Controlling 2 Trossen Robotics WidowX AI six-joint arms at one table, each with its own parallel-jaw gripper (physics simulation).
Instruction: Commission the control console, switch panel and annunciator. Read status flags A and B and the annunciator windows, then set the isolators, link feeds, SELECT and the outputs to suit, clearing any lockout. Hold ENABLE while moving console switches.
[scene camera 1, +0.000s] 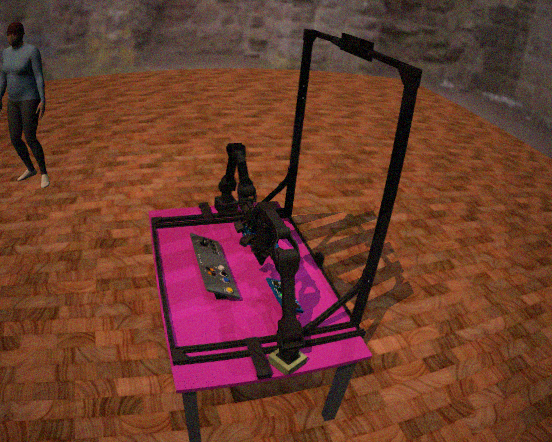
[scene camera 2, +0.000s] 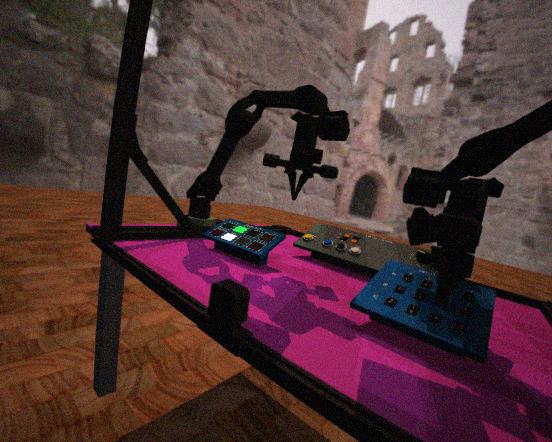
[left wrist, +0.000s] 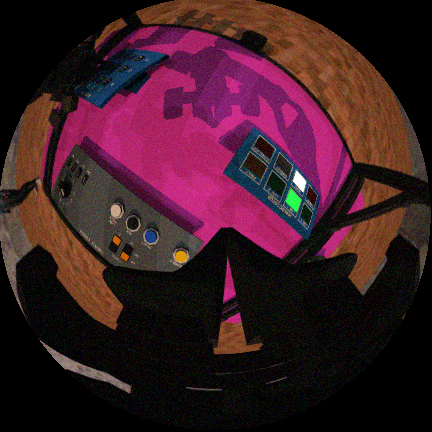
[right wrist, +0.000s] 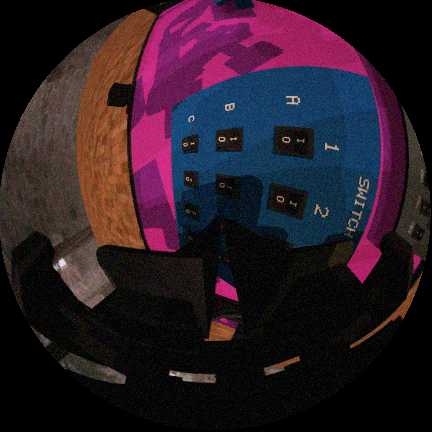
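Where they show: left gripper, fingertip midpoint: (scene camera 1: 261, 264) (scene camera 2: 293, 200) (left wrist: 225, 232); right gripper, fingertip midpoint: (scene camera 2: 440, 300) (left wrist: 109, 65) (right wrist: 221, 224); left arm's base at its link origin: (scene camera 1: 288, 355) (scene camera 2: 198, 216); right arm's base at its link origin: (scene camera 1: 226, 199).
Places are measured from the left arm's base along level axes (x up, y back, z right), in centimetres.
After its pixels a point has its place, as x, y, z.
Note:
The grey console (scene camera 1: 207, 257) @[3.6, -60.3, 11.7] (scene camera 2: 382, 247) @[3.9, -59.9, 10.9] (left wrist: 95, 215) @[3.1, -58.1, 11.7] has a yellow, a blue, a black and a white button, a knob, small switches and two half-orange flag windows. The blue annunciator (scene camera 2: 265, 256) @[-1.9, -30.9, 25.4] (left wrist: 235, 171) @[3.5, -33.0, 22.6] shows one green and one white window lit; its other windows are dark. The blue switch panel (scene camera 2: 370, 296) @[0.5, -52.3, 44.7] (left wrist: 106, 94) @[4.0, -56.6, 34.8] (right wrist: 330, 120) has lettered rows A, B, C of rocker switches. My left gripper (scene camera 2: 295, 197) @[12.3, -34.2, 18.5] (left wrist: 225, 232) @[12.3, -34.2, 18.5] is shut and empty, high above the table. My right gripper (scene camera 2: 442, 301) @[2.5, -62.4, 45.3] (right wrist: 221, 224) @[2.5, -62.4, 45.3] is shut and empty, low over the panel near row B; contact cannot be told.
A black gantry frame (scene camera 1: 397, 150) @[72.5, 4.8, 33.3] rises from one long side of the magenta table (scene camera 1: 200, 325) @[-4.0, -34.9, -12.3]. Black rails edge the table, with a black block (scene camera 2: 228, 301) @[0.1, -33.4, 57.7] on the near rail in scene camera 2. A person (scene camera 1: 22, 75) stands on the floor at the far left.

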